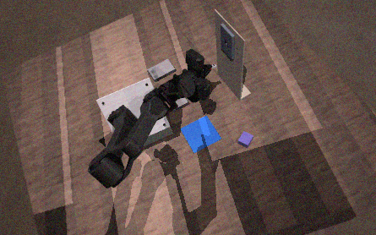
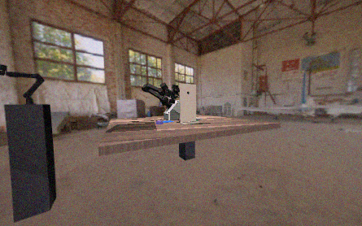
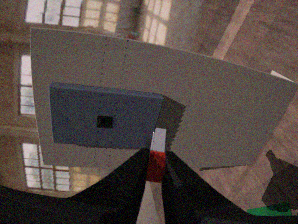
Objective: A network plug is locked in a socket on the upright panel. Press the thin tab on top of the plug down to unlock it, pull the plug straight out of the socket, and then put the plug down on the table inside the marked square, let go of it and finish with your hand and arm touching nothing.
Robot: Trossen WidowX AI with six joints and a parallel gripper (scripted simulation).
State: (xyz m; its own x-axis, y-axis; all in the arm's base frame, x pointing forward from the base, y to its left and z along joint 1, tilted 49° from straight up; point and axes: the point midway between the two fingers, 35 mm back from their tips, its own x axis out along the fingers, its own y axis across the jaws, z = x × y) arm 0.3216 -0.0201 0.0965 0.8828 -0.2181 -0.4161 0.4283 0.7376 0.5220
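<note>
Right now my gripper tip is 250 mm above the blue marked square, 120 mm past it and 80 mm to the left of it. The rest, counted from my gripper tip: grey panel (110 mm ahead, 90 mm below, 40 mm to the left); plug (10 mm ahead).
</note>
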